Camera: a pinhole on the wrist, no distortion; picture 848 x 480 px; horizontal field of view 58.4 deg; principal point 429.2 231.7 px. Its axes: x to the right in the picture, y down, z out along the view. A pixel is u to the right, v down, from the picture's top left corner.
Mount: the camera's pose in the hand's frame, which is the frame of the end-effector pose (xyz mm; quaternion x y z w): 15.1 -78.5 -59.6 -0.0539 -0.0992 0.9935 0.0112
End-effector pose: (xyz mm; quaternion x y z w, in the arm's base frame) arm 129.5 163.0 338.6 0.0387 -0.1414 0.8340 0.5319
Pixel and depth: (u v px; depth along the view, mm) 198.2 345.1 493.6
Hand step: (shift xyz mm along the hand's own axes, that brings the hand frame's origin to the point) 109.7 -252.5 422.5
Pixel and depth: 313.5 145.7 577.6
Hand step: 40.3 -130.4 525.5
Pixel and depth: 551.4 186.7 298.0
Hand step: -65.0 -118.0 229.3
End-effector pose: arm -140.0 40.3 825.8 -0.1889 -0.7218 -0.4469 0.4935
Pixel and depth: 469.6 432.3 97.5
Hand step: -1.0 -122.7 29.8
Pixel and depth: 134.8 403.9 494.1
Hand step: 150.4 -291.5 419.8
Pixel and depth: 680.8 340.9 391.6
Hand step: -157.4 -206.2 297.2
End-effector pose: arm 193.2 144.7 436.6 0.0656 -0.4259 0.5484 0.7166
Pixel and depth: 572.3 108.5 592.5
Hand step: -159.6 -96.6 525.2
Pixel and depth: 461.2 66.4 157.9
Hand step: -8.4 -75.5 100.4
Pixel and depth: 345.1 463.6 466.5
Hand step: 13.8 -311.4 372.1
